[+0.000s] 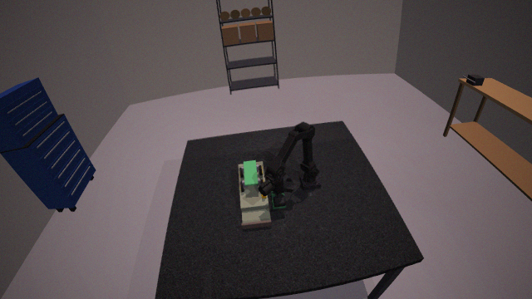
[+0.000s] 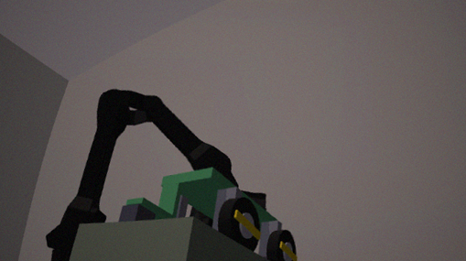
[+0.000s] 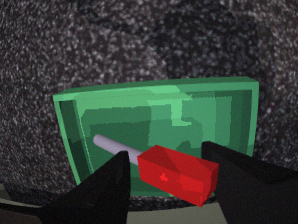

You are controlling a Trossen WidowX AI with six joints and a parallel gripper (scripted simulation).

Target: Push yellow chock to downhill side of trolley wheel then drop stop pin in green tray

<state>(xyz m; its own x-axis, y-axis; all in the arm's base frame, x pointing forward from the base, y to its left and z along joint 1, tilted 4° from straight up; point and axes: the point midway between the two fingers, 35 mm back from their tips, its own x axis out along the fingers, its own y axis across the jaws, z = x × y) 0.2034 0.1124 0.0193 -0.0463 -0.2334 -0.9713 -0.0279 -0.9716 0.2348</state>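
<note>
Right now my gripper tip is 1 cm to the left of the red-headed stop pin. The rest, counted from my gripper tip: yellow chock (8 cm ahead, 1 cm to the right, 6 cm above); pale ramp (13 cm ahead, 10 cm to the right, 2 cm above); green tray (1 cm to the right, 4 cm below).
</note>
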